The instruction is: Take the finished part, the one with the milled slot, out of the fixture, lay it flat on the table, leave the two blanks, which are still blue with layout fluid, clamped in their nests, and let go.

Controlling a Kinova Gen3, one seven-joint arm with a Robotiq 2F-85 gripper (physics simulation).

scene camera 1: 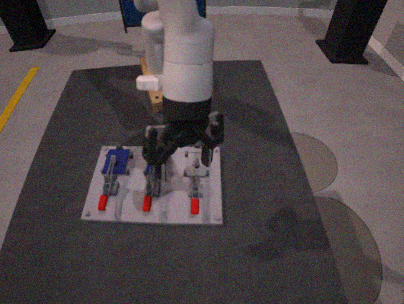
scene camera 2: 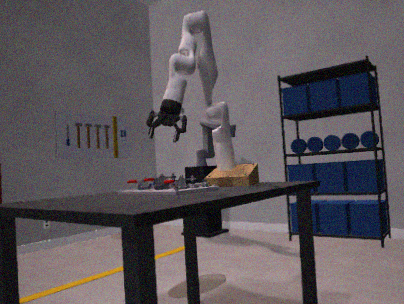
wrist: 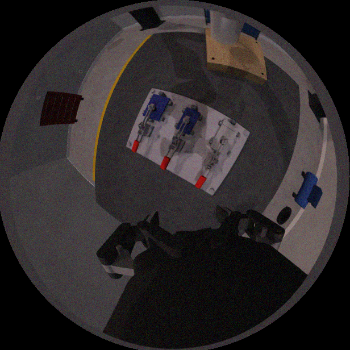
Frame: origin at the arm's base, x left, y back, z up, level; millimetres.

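Seen in the pictures: gripper, fingertip midpoint: (scene camera 1: 184, 171) (scene camera 2: 162, 140); arm's base at its link origin: (scene camera 1: 160, 65) (scene camera 2: 226, 168).
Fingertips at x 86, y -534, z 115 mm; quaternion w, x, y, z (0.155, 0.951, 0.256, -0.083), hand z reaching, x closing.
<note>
Pixels of each thing's middle, then the offset from my fingertips to it. "spot": a spot on its surface instead. Level surfaces: height alone.
- white fixture plate at the middle of its body: (scene camera 1: 154, 182) (scene camera 2: 167, 190) dx -87, dy +100, dz -191 mm
- left nest at a spot on its surface: (scene camera 1: 123, 158) spot: dx -173, dy +162, dz -163 mm
- middle nest at a spot on its surface: (scene camera 1: 148, 171) spot: dx -100, dy +112, dz -158 mm
- pale grey finished part at the middle of its body: (scene camera 1: 196, 162) dx +26, dy +145, dz -173 mm
- dark table at its surface level: dz -199 mm
A white fixture plate (scene camera 1: 175, 214) (wrist: 185, 168) lies on the dark table with three nests, each with a toggle clamp and a red handle lying low. Blue blanks sit in the left nest (scene camera 1: 123, 158) (wrist: 162, 107) and the middle nest (scene camera 1: 148, 171) (wrist: 193, 120), with clamp arms over them. The pale grey finished part (scene camera 1: 201, 170) (wrist: 228, 132) sits in the right nest; its slot is too small to make out. My gripper (scene camera 1: 181, 162) (scene camera 2: 164, 137) (wrist: 187, 214) is open and empty, high above the fixture. In scene camera 1 its fingers partly hide the middle and right nests.
The arm's base stands on a wooden block (scene camera 2: 232, 175) (wrist: 235, 66) behind the fixture plate. The dark table (scene camera 1: 150, 270) (scene camera 2: 75, 204) (wrist: 150, 187) extends around the plate. The three clamps with red handles rise above the plate. A shelf rack (scene camera 2: 327, 73) stands beyond the table.
</note>
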